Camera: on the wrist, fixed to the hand. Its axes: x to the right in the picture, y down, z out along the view.
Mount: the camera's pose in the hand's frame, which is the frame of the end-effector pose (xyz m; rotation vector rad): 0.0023 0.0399 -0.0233 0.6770 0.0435 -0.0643
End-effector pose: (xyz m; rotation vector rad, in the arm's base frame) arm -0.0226 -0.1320 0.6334 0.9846 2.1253 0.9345
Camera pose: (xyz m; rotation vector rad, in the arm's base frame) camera -0.0261 -0.1191 0.6777 1.1980 2.5510 0.1844
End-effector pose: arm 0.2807 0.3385 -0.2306 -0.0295 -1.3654 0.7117
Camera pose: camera 0.2838 0.3800 -0.2507 0.5301 -1.0230 1.0790
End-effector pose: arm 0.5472 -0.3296 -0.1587 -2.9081 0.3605 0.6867
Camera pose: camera 0.5487 -0.3727 -0.1420 -2.2793 0.4053 0.3875
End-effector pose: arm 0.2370 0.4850 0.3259 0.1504 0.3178 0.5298
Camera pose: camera 0.2122 0.5216 0.3123 0.7818 0.5350 0.3449
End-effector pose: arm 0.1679 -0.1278 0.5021 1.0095 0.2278 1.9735
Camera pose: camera 0.1253 -0.1448 0.5083 1.3507 0.9873 1.8905
